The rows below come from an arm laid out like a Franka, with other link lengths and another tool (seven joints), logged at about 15 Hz.
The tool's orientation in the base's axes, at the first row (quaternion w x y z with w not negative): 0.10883 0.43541 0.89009 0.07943
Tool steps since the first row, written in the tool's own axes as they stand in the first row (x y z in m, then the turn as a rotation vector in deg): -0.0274 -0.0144 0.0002 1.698 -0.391 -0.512; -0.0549 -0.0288 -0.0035 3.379 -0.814 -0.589; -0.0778 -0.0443 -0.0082 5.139 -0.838 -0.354; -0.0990 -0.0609 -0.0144 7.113 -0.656 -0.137; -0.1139 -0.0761 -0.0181 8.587 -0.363 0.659; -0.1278 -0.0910 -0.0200 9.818 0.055 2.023; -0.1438 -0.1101 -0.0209 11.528 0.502 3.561; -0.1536 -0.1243 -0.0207 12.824 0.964 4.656; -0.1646 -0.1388 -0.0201 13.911 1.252 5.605; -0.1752 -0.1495 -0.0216 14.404 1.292 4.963; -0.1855 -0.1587 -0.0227 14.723 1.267 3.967; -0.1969 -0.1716 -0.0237 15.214 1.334 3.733
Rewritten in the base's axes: 0.0055 -0.0305 -0.0002 -1.445 1.084 0.190; 0.0100 -0.0612 0.0034 -2.789 2.155 -0.046; 0.0107 -0.0890 0.0071 -3.797 3.546 -0.497; 0.0092 -0.1162 0.0118 -4.781 5.231 -0.909; 0.0056 -0.1374 0.0137 -5.230 6.614 -1.790; 0.0021 -0.1575 0.0137 -5.289 7.908 -3.160; -0.0031 -0.1819 0.0121 -5.567 9.606 -4.749; -0.0079 -0.1983 0.0097 -5.703 10.965 -5.857; -0.0122 -0.2158 0.0071 -5.885 12.046 -6.839; -0.0144 -0.2308 0.0073 -6.317 12.431 -6.272; -0.0155 -0.2446 0.0075 -6.789 12.622 -5.358; -0.0187 -0.2615 0.0068 -7.093 13.041 -5.178
